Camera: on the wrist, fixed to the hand. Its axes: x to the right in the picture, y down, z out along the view.
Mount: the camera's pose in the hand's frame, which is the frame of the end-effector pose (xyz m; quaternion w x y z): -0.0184 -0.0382 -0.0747 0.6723 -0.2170 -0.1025 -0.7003
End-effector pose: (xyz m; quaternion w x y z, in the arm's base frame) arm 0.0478 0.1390 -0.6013 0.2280 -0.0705 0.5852 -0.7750
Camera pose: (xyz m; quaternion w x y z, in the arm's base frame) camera 0.0257 0.2204 -0.5853 0.3448 0.5861 -0.4889 0.5465
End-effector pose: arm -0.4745 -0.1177 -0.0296 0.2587 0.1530 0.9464 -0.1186
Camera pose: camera -0.5067 -0.1346 0.0482 0.2211 -0.6282 0.7426 -0.0712
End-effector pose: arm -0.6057 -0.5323 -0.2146 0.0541 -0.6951 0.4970 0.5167
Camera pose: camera -0.5270 -0.5455 -0.1828 0.2983 -0.7741 -0.2703 0.4886
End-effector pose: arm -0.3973 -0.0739 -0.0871 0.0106 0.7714 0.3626 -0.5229
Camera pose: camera -0.3629 -0.0263 -0.0244 0.1545 -0.2088 -0.8963 0.3593
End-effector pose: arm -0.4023 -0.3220 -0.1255 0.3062 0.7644 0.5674 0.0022
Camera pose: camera -0.4681 -0.2968 -0.0765 0.4314 0.0503 0.8849 -0.1682
